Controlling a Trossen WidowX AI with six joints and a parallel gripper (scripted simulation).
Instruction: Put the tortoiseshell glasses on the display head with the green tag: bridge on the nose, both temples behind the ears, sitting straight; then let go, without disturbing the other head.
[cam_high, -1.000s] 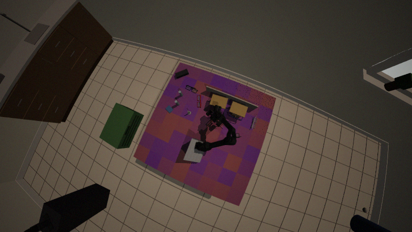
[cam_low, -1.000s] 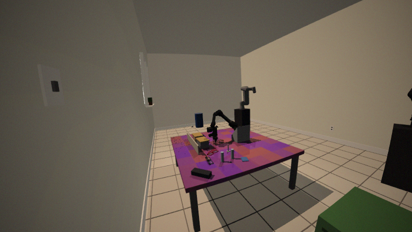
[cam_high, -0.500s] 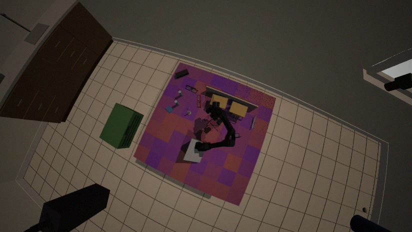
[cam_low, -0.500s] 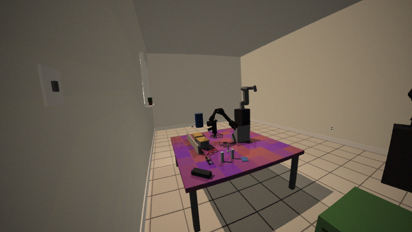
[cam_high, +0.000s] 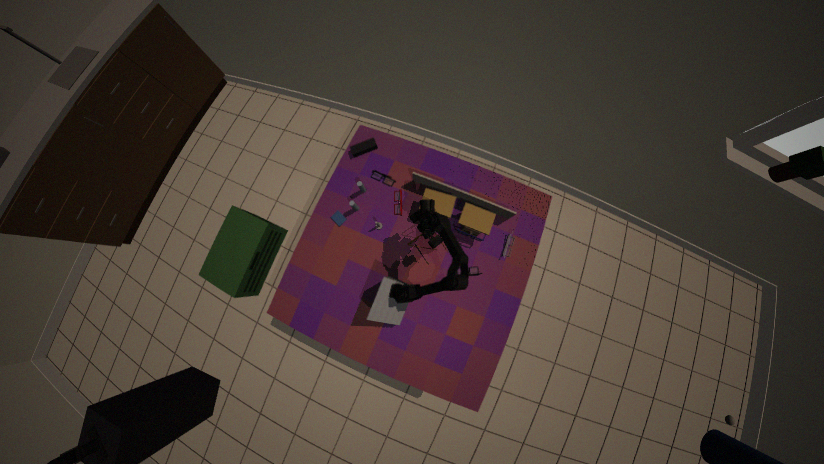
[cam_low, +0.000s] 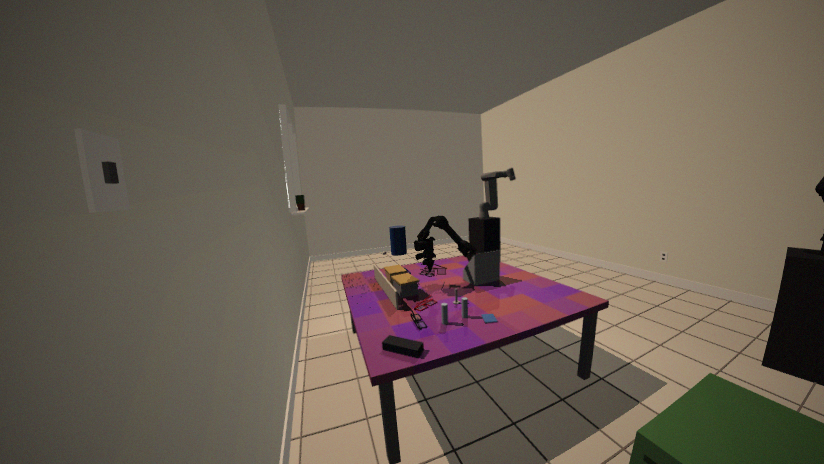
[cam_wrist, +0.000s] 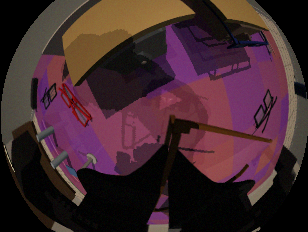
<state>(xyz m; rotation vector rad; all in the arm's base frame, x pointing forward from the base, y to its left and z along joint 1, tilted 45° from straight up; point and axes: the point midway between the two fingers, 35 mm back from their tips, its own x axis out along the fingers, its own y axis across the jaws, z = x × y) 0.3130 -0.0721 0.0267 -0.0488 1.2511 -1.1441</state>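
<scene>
My gripper tip is 6 cm past the tortoiseshell glasses, 4 cm to the left of it and 1 cm below it. Round my gripper tip: blue pad: 51 cm to the left, 12 cm below, 2 cm behind; backboard: 26 cm ahead, 15 cm to the right, 7 cm below; black case: 50 cm to the left, 45 cm ahead, 10 cm below.
</scene>
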